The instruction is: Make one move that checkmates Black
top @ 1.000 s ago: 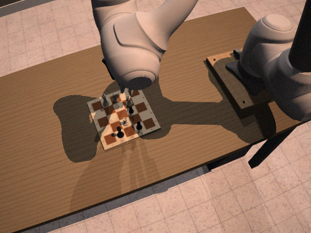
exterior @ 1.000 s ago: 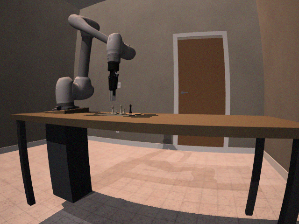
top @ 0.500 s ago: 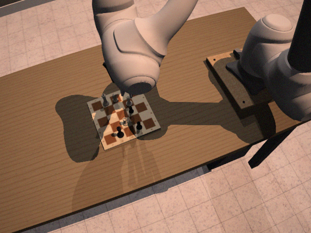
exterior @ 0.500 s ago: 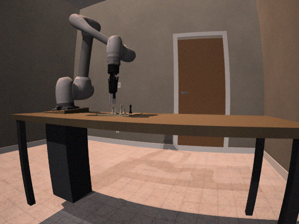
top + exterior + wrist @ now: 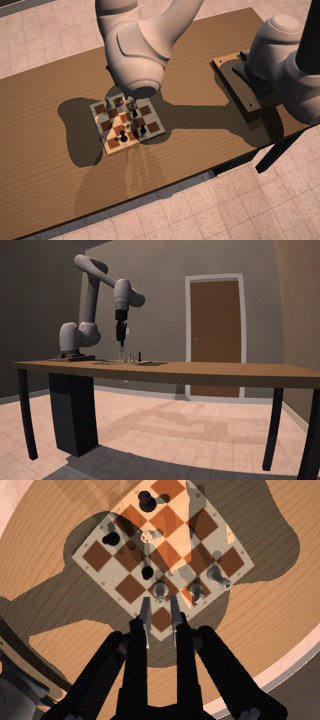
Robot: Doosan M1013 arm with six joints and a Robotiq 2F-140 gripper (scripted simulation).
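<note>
Right now the light-coloured chess piece is 7 cm below my hand. Also, from my hand: chessboard (10 cm below, 4 cm ahead, 3 cm to the left).
</note>
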